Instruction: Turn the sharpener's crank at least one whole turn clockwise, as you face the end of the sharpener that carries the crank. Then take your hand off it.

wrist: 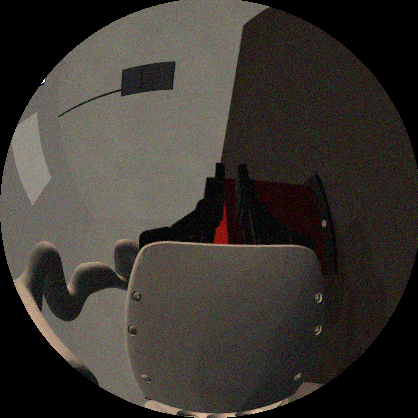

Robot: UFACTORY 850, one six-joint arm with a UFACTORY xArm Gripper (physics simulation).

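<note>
The sharpener's red body (285,205) is in the wrist view, right of centre, with a black end plate on its right. A strip of brighter red shows low between the fingers. The crank does not show; the fingers and the grey plate cover part of the sharpener. My gripper (229,175) is nearly closed, with a narrow gap between its black fingers. They stand in front of the left part of the body in this view. I see no thing between them; whether they touch the sharpener is not clear.
A large grey plate with screws (225,320) hides the lower middle of the view. A small dark box (148,78) with a thin cable lies at the upper left. A dark brown surface (325,110) fills the right side. Curved pale shapes (92,275) show at the lower left.
</note>
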